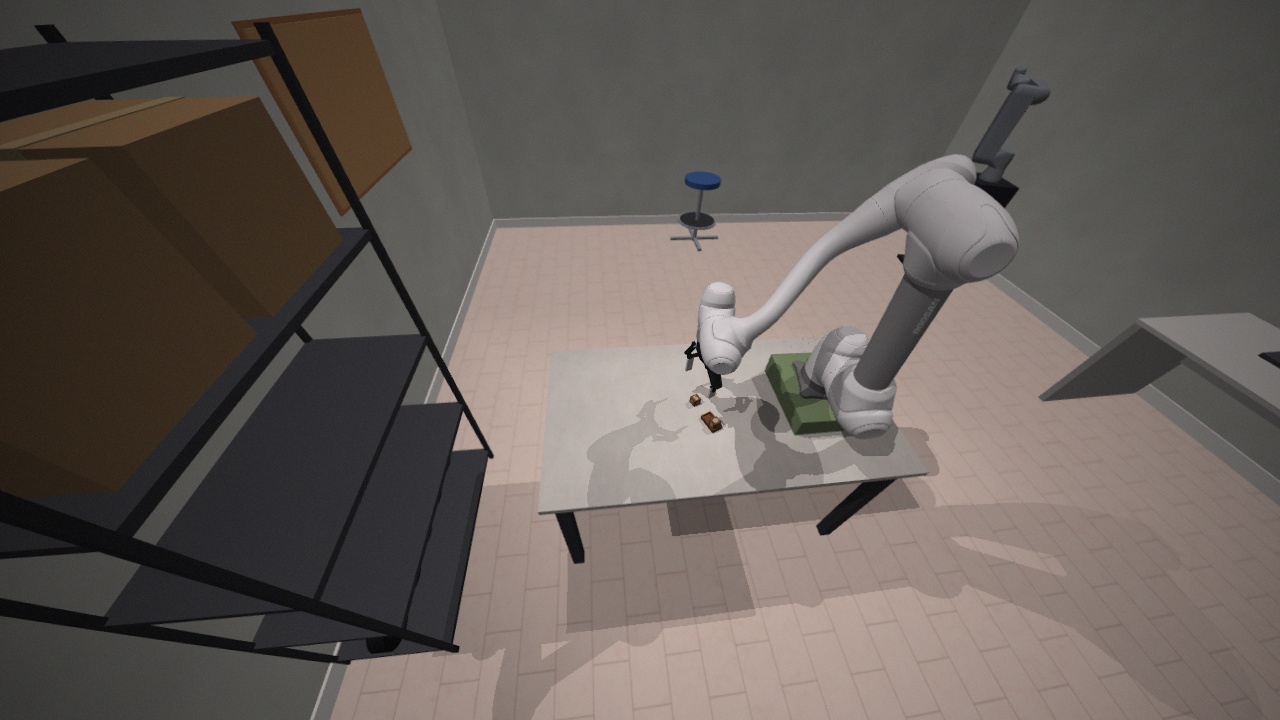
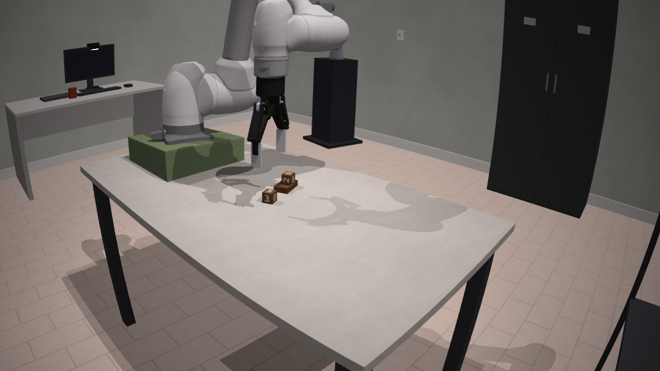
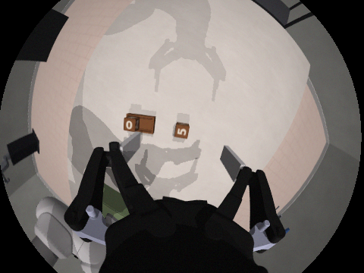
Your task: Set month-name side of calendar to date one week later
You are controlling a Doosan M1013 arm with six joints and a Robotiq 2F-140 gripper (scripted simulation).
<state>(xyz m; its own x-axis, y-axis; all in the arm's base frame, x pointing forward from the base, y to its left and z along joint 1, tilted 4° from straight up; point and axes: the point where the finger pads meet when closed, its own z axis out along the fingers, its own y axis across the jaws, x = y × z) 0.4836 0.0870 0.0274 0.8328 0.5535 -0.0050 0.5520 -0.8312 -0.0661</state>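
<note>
The brown tray lies 6 cm behind my hand, 9 cm to the left of it and 12 cm below it. From my hand the other things lie so: brown cube: 12 cm below.
</note>
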